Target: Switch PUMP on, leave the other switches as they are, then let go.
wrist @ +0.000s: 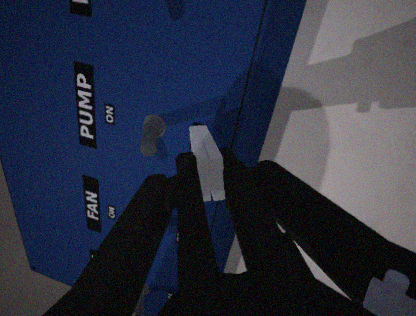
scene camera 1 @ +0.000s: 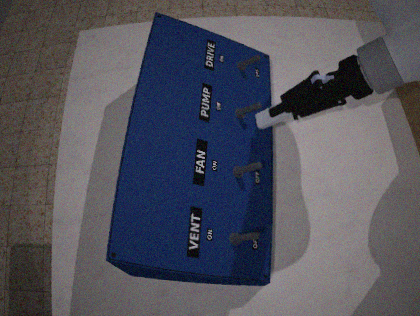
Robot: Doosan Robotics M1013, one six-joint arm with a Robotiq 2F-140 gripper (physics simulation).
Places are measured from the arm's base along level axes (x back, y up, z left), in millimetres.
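Pixels of known places: gripper, fingertip midpoint: [wrist: 198, 141] [scene camera 1: 258, 121].
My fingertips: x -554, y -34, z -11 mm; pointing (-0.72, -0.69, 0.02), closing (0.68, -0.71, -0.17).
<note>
Ahead of a thing's pixels: the offset from my fingertips to its top centre. Level surfaces: height alone.
The PUMP switch {dx -20, dy +56, dz -6 mm} [scene camera 1: 248, 108] [wrist: 152, 135] is a grey lever on the blue panel [scene camera 1: 155, 150] [wrist: 45, 210]. In the scene view it leans toward its OFF side, like the DRIVE switch {dx -10, dy +56, dz -125 mm} [scene camera 1: 249, 64], the FAN switch {dx -31, dy +56, dz +114 mm} [scene camera 1: 248, 169] and the VENT switch {dx -42, dy +56, dz +233 mm} [scene camera 1: 245, 238]. My gripper [scene camera 1: 263, 120] [wrist: 198, 141] is shut and empty. Its pale fingertips are at the panel's right edge in the scene view, on the OFF side of the PUMP lever. In the wrist view a gap shows between lever and fingertips. The PUMP OFF label is hidden around the fingertips.
The PUMP label {dx -102, dy +55, dz -13 mm} [scene camera 1: 205, 102] [wrist: 85, 105] is on the ON side of its lever. The FAN label {dx -113, dy +55, dz +107 mm} [scene camera 1: 200, 162] [wrist: 92, 203] is beside it. The panel lies on a pale table {dy -74 mm} [scene camera 1: 340, 175] [wrist: 370, 150], and the arm comes in from the upper right in the scene view.
</note>
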